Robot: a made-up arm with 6 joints.
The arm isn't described. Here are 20 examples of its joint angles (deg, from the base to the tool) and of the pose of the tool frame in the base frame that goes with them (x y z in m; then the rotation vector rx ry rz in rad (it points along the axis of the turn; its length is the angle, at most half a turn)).
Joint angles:
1: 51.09 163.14 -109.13 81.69 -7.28 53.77
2: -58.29 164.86 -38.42 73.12 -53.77 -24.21
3: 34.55 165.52 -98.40 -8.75 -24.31 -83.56
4: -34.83 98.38 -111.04 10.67 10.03 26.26
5: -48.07 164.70 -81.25 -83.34 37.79 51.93
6: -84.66 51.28 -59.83 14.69 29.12 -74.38
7: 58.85 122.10 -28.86 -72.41 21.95 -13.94
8: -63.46 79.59 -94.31 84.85 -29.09 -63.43
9: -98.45 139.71 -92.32 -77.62 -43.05 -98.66
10: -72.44 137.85 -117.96 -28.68 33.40 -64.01
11: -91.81 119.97 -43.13 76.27 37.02 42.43
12: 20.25 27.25 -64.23 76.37 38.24 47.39
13: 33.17 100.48 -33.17 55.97 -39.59 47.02
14: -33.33 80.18 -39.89 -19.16 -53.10 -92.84
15: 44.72 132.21 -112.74 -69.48 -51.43 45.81
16: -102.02 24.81 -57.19 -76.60 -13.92 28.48
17: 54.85 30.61 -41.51 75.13 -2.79 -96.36
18: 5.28 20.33 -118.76 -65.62 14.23 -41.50
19: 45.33 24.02 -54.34 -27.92 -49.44 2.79
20: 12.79 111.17 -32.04 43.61 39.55 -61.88
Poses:
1: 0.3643 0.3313 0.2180 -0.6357 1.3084 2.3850
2: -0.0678 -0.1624 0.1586 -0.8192 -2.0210 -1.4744
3: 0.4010 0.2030 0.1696 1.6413 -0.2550 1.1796
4: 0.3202 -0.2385 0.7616 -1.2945 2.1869 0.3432
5: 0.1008 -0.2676 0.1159 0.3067 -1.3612 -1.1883
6: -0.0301 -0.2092 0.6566 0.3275 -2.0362 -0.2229
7: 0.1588 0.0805 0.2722 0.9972 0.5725 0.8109
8: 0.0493 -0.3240 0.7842 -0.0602 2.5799 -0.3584
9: -0.0285 -0.4755 0.3822 0.4542 -0.3889 0.5150
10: 0.0478 -0.4906 0.4162 0.5215 -1.2634 -0.6051
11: 0.0210 -0.2679 0.3061 0.8230 0.4038 1.1554
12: 0.0145 0.0436 0.8207 -1.7680 -0.0938 1.8469
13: 0.3150 0.0742 0.4262 -1.1206 1.7634 1.5628
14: 0.2402 -0.2013 0.6051 0.5169 -1.2737 1.1915
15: 0.2707 0.3903 0.5280 -3.0660 -0.0048 -0.5377
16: -0.0113 -0.0646 0.7836 -0.3601 -2.0811 0.6907
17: 0.1301 0.0940 0.6707 -2.8083 1.0739 -0.6051
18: -0.2851 -0.1124 0.8936 -0.2907 -2.5013 1.7793
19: -0.0278 0.0096 0.8309 -1.7192 0.6121 -1.0761
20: 0.1242 0.0445 0.3210 1.5251 -0.2960 -1.1539
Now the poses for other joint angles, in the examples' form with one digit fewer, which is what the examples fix.
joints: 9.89 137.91 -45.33 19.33 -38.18 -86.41
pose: 0.299 -0.045 0.230 1.387 -0.733 0.342
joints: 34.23 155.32 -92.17 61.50 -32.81 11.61
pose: 0.426 0.175 0.238 -1.612 2.101 1.496
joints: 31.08 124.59 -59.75 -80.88 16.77 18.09
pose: 0.310 0.104 0.293 1.429 -0.453 0.400
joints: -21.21 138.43 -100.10 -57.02 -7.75 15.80
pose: 0.450 -0.185 0.361 1.535 -1.687 -0.060
